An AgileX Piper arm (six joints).
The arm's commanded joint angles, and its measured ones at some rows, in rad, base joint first. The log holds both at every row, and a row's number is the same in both.
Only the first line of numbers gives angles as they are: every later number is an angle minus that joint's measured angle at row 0.
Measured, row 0: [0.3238 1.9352 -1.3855 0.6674 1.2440 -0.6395]
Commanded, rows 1 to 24: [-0.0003 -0.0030 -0.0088 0.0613 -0.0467 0.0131]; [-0.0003 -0.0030 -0.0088 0.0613 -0.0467 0.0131]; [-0.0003 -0.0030 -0.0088 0.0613 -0.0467 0.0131]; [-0.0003 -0.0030 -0.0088 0.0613 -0.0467 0.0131]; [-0.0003 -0.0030 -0.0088 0.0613 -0.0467 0.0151]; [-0.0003 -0.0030 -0.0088 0.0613 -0.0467 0.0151]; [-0.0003 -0.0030 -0.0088 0.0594 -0.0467 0.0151]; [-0.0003 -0.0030 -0.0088 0.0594 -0.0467 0.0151]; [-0.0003 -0.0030 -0.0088 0.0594 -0.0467 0.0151]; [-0.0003 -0.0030 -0.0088 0.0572 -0.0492 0.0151]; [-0.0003 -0.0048 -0.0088 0.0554 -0.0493 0.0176]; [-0.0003 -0.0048 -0.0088 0.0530 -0.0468 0.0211]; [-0.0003 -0.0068 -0.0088 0.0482 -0.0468 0.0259]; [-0.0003 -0.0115 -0.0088 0.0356 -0.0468 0.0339]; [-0.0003 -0.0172 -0.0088 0.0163 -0.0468 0.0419]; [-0.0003 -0.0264 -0.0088 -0.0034 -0.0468 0.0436]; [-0.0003 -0.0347 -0.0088 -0.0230 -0.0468 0.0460]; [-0.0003 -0.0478 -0.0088 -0.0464 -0.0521 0.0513]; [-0.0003 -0.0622 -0.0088 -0.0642 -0.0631 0.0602]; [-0.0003 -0.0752 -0.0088 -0.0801 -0.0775 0.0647]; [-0.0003 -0.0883 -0.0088 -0.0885 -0.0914 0.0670]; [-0.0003 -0.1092 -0.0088 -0.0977 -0.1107 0.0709]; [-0.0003 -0.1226 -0.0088 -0.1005 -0.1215 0.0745]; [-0.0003 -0.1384 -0.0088 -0.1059 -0.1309 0.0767]
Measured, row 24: [0.0000 -0.0781 0.0000 -0.0757 -0.0859 0.0617]
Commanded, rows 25 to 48: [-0.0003 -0.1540 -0.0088 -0.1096 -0.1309 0.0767]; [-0.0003 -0.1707 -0.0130 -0.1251 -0.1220 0.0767]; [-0.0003 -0.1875 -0.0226 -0.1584 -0.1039 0.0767]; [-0.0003 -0.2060 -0.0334 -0.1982 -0.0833 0.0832]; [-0.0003 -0.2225 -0.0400 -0.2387 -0.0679 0.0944]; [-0.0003 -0.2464 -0.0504 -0.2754 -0.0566 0.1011]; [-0.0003 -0.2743 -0.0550 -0.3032 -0.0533 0.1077]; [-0.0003 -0.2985 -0.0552 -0.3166 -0.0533 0.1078]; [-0.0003 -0.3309 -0.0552 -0.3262 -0.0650 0.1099]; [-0.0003 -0.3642 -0.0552 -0.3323 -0.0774 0.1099]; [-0.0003 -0.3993 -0.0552 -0.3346 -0.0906 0.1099]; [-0.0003 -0.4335 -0.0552 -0.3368 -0.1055 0.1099]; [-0.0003 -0.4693 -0.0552 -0.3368 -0.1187 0.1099]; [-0.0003 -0.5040 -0.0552 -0.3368 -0.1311 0.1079]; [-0.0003 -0.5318 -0.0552 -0.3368 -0.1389 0.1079]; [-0.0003 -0.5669 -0.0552 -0.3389 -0.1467 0.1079]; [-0.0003 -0.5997 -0.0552 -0.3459 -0.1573 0.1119]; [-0.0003 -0.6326 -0.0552 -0.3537 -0.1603 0.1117]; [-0.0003 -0.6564 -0.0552 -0.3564 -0.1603 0.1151]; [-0.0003 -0.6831 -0.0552 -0.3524 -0.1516 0.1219]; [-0.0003 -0.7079 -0.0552 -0.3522 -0.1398 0.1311]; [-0.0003 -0.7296 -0.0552 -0.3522 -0.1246 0.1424]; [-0.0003 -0.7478 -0.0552 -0.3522 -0.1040 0.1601]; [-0.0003 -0.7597 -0.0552 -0.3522 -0.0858 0.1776]
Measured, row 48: [0.0000 -0.7002 -0.0466 -0.3479 -0.1367 0.1279]
